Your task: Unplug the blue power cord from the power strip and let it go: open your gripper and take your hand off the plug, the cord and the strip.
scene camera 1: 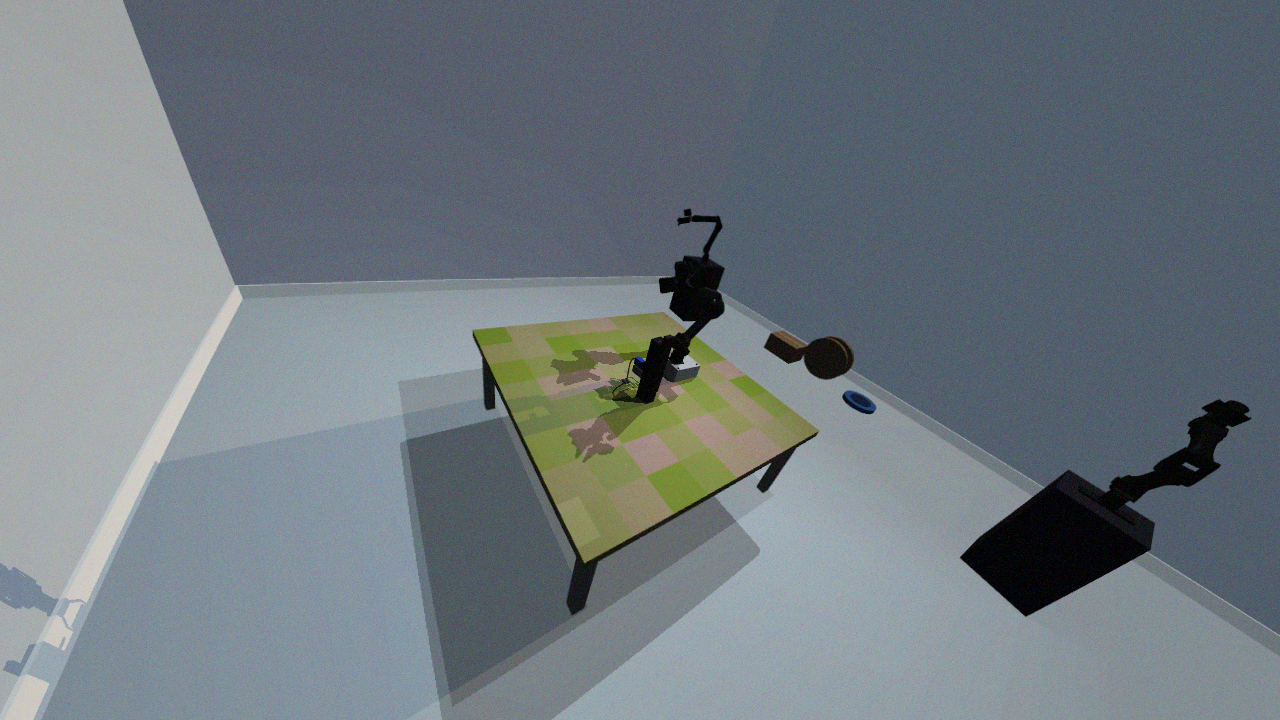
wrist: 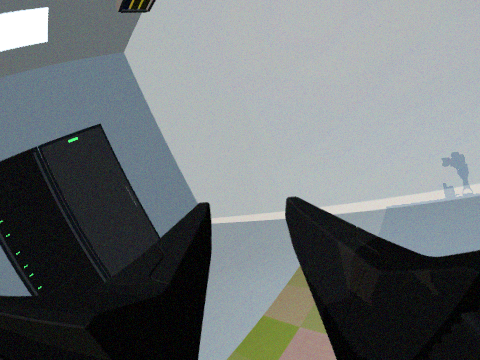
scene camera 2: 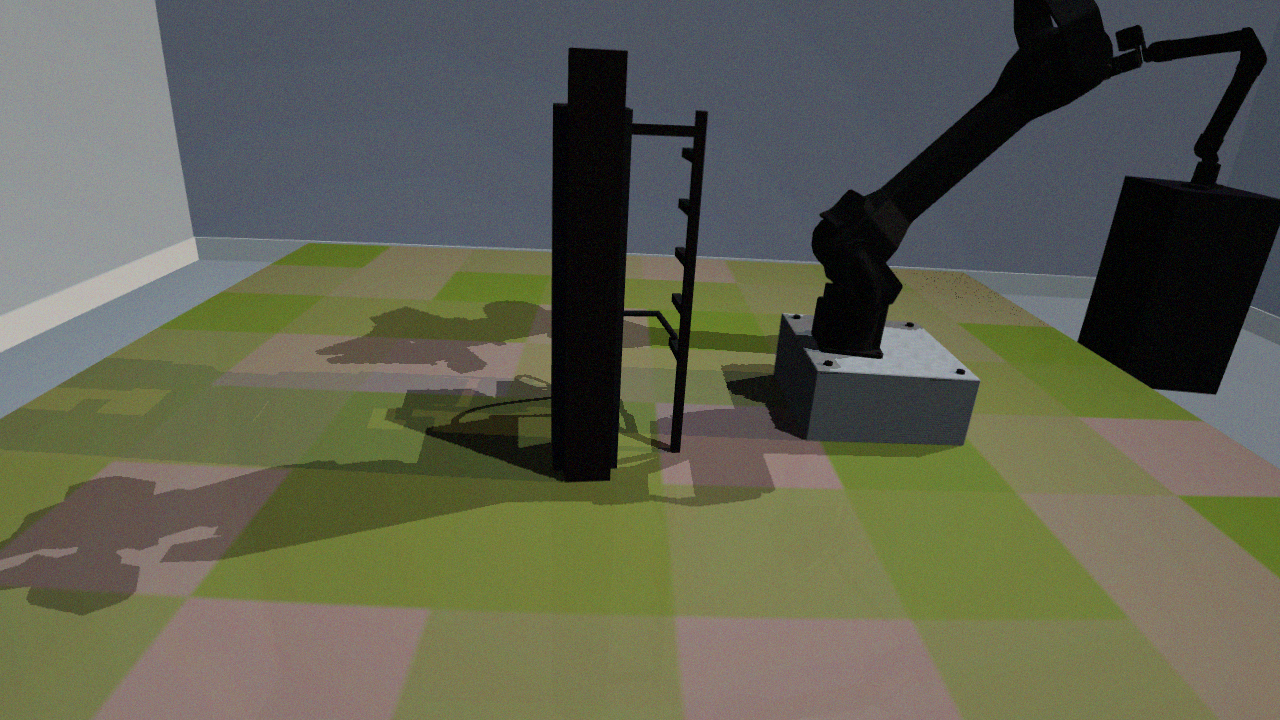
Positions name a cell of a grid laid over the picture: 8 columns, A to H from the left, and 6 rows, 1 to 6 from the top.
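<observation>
Scene camera 1 has my gripper (E3). Wrist view, gripper (E4). Scene camera 2, gripper out of frame.
</observation>
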